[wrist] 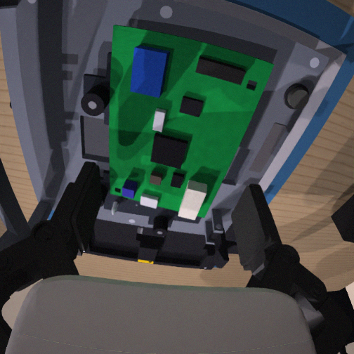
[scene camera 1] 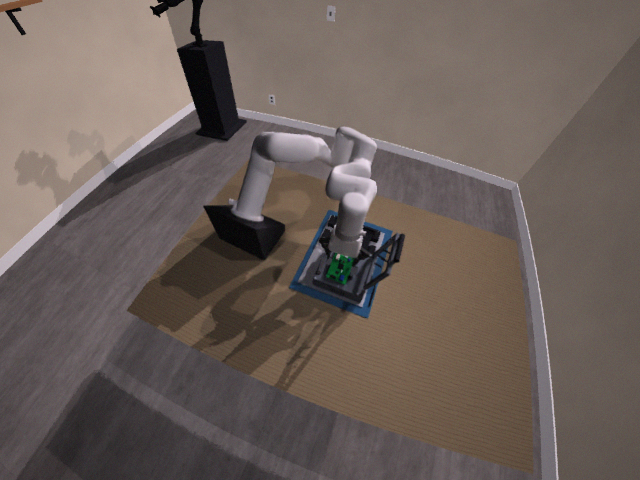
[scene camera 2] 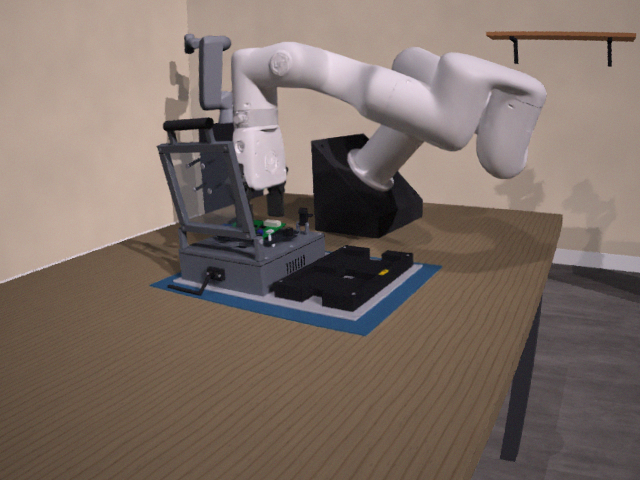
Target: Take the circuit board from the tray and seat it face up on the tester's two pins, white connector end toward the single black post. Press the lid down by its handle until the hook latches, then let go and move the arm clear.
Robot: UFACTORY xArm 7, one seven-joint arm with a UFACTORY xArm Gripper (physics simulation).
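Observation:
The green circuit board lies face up on the grey tester. Its white connector end faces the black tray and a small black post. The pins under the board are hidden, so how it sits on them cannot be told. My gripper is open and empty above the connector end, one finger on each side, apart from the board. The lid stands raised, its black handle on top. A black hook part stands upright.
The raised lid stands close beside my gripper and wrist. The tester and tray stand on a pale plate over a blue mat. A short black cable comes off the tester. The arm's black base stands behind.

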